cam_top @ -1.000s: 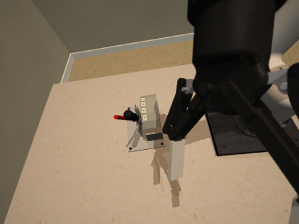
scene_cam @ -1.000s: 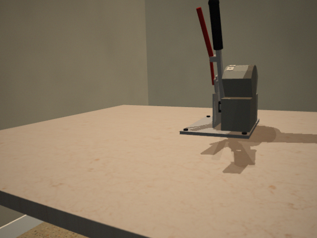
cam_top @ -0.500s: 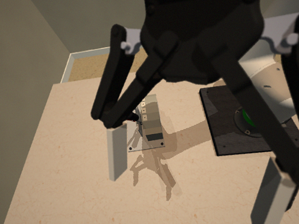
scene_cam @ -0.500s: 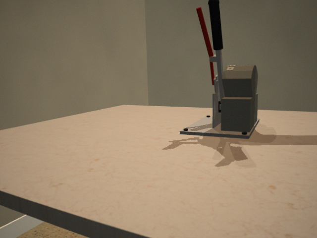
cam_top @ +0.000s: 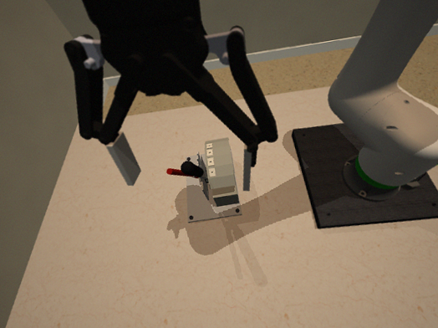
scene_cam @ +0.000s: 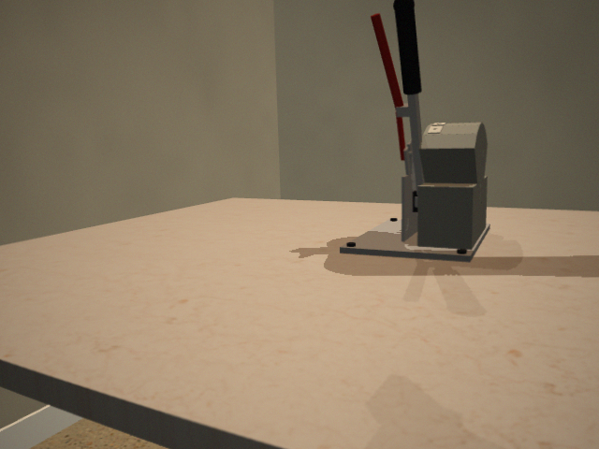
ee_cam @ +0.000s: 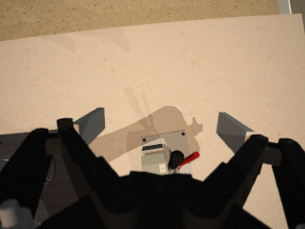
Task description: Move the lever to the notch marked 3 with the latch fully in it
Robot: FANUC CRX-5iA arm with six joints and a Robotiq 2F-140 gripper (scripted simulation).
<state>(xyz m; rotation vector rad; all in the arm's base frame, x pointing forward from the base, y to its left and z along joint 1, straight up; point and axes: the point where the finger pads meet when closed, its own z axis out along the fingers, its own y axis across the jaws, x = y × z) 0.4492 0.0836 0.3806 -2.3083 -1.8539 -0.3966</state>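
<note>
My gripper is now 23 cm above the red bar, 12 cm to the left of it and 4 cm short of it.
</note>
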